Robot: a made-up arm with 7 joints. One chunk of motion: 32 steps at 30 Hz.
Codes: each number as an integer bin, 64 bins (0 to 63) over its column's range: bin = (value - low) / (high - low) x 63, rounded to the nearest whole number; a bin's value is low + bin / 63 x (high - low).
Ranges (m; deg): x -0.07..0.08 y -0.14..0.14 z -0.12..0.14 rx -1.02..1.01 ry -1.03..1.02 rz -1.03..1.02
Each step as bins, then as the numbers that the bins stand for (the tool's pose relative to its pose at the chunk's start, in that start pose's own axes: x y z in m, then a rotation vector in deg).
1 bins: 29 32 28 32 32 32
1 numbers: -0.0010 0.0022 -0.0044 0.01 0.01 0.01
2 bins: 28 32 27 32 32 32
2 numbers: -0.0033 0.0022 -0.0086 0.01 0.01 0.01
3 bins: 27 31 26 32 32 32
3 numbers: -0.0057 -0.0022 -0.0127 0.01 0.01 0.01
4 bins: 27 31 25 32 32 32
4 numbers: -0.0057 -0.0022 -0.0168 0.01 0.01 0.01
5 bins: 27 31 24 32 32 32
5 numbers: -0.0057 -0.0022 -0.0210 0.01 0.01 0.01
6 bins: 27 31 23 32 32 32
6 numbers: -0.0057 -0.0022 -0.0251 0.01 0.01 0.01
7 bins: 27 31 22 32 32 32
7 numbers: -0.0057 -0.0022 -0.0292 0.01 0.01 0.01
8 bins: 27 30 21 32 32 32
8 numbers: -0.0057 -0.0067 -0.0333 0.01 0.01 0.01
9 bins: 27 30 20 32 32 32
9 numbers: -0.0057 -0.0067 -0.0375 0.01 0.01 0.01
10 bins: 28 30 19 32 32 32
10 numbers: -0.0033 -0.0067 -0.0416 0.01 0.01 0.01
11 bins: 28 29 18 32 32 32
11 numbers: -0.0033 -0.0111 -0.0457 0.01 0.01 0.01
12 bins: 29 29 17 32 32 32
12 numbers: -0.0010 -0.0111 -0.0498 0.01 0.01 0.01
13 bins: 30 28 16 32 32 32
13 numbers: 0.0014 -0.0156 -0.0540 0.01 0.01 0.01
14 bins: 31 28 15 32 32 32
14 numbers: 0.0038 -0.0156 -0.0581 0.01 0.01 0.01
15 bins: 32 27 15 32 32 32
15 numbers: 0.0062 -0.0200 -0.0581 0.01 0.01 0.01
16 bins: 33 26 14 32 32 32
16 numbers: 0.0086 -0.0244 -0.0622 0.01 0.01 0.01
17 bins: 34 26 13 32 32 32
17 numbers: 0.0110 -0.0244 -0.0663 0.01 0.01 0.01
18 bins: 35 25 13 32 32 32
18 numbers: 0.0133 -0.0289 -0.0663 0.01 0.01 0.01
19 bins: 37 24 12 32 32 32
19 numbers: 0.0181 -0.0333 -0.0705 0.01 0.01 0.01
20 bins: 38 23 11 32 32 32
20 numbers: 0.0205 -0.0378 -0.0746 0.01 0.01 0.01
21 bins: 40 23 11 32 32 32
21 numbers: 0.0252 -0.0378 -0.0746 0.01 0.01 0.01
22 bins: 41 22 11 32 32 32
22 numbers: 0.0276 -0.0422 -0.0746 0.01 0.01 0.01
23 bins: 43 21 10 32 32 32
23 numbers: 0.0324 -0.0467 -0.0787 0.01 0.01 0.01
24 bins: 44 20 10 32 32 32
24 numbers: 0.0348 -0.0511 -0.0787 0.01 0.01 0.01
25 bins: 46 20 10 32 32 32
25 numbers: 0.0395 -0.0511 -0.0787 0.01 0.01 0.01
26 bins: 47 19 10 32 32 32
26 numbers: 0.0419 -0.0556 -0.0787 0.01 0.01 0.01
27 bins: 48 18 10 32 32 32
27 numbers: 0.0443 -0.0600 -0.0787 0.01 0.01 0.01
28 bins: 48 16 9 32 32 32
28 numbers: 0.0443 -0.0689 -0.0829 0.01 0.01 0.01
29 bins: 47 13 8 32 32 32
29 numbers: 0.0419 -0.0822 -0.0870 0.01 0.01 0.01
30 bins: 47 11 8 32 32 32
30 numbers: 0.0419 -0.0911 -0.0870 0.01 0.01 0.01
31 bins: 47 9 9 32 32 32
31 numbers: 0.0419 -0.1000 -0.0829 0.01 0.01 0.01
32 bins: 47 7 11 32 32 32
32 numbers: 0.0419 -0.1089 -0.0746 0.01 0.01 0.01
